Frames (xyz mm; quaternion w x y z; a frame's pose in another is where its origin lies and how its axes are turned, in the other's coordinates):
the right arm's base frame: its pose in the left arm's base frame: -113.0 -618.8 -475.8 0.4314 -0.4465 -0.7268 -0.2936
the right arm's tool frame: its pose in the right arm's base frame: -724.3 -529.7 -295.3 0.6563 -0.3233 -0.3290 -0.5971
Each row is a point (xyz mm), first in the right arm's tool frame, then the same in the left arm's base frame.
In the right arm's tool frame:
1: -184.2 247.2 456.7
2: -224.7 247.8 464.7
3: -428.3 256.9 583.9
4: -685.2 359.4 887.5
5: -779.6 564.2 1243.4
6: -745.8 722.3 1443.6
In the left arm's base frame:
1: 45.1 -990.5 -845.2
2: 83.0 -1002.0 -833.3
3: 314.8 -994.2 -789.2
4: 676.4 -825.3 -692.3
5: 916.4 -500.8 -571.3
6: 973.0 -262.2 -493.4

